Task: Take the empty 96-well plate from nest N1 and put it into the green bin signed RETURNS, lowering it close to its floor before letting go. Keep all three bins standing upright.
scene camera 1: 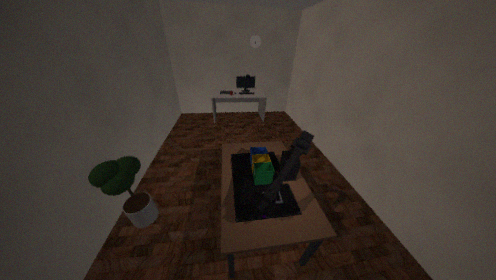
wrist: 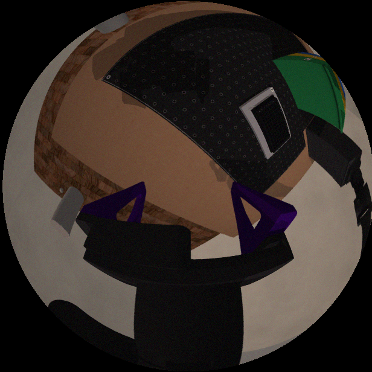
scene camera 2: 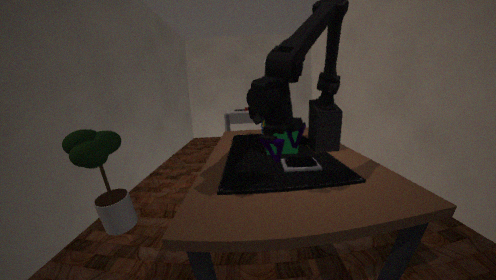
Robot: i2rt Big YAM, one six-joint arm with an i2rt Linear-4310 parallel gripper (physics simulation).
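Where they show: gripper, fingertip midpoint: (scene camera 1: 266,211) (scene camera 2: 286,154); arm's base, link origin: (scene camera 2: 324,105).
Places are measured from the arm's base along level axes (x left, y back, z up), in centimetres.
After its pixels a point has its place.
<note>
The black 96-well plate (scene camera 2: 301,161) @(y -21.7, x 26.5, z -22.6 cm) (wrist: 271,124) sits in a light grey nest (scene camera 1: 280,201) @(y -15.8, x 30.7, z -23.7 cm) (scene camera 2: 305,170) @(y -21.3, x 31.6, z -24.6 cm) (wrist: 252,120) on the black mat. The nest's label cannot be read. My gripper (scene camera 2: 286,154) @(y -32.8, x 46.2, z -11.7 cm) (wrist: 188,186) is open and empty, with purple fingers pointing down above the mat, to the left of the nest in scene camera 1; the arm hides part of the nest there. The green bin (scene camera 1: 263,172) @(y -28.6, x 9.9, z -8.3 cm) (scene camera 2: 290,145) @(y -22.9, x 9.9, z -20.3 cm) (wrist: 312,90) stands upright behind the nest; its sign is too small to read. The yellow bin (scene camera 1: 261,158) @(y -25.6, x -14.9, z -12.4 cm) and blue bin (scene camera 1: 258,150) @(y -26.9, x -28.0, z -11.4 cm) stand upright behind it.
The mat (scene camera 1: 243,200) @(y -48.0, x 26.3, z -25.0 cm) (scene camera 2: 240,175) @(y -48.2, x 32.7, z -25.0 cm) (wrist: 165,75) lies on the wooden table (scene camera 1: 250,235) @(y -45.0, x 55.0, z -26.3 cm) (scene camera 2: 300,210) @(y -29.6, x 53.9, z -26.3 cm) (wrist: 120,130). The arm's dark base block (scene camera 2: 325,127) @(y -2.0, x 6.4, z -11.8 cm) (wrist: 332,150) stands at the right, close to the green bin. A potted plant (scene camera 1: 141,210) (scene camera 2: 116,212) stands on the floor to the left.
</note>
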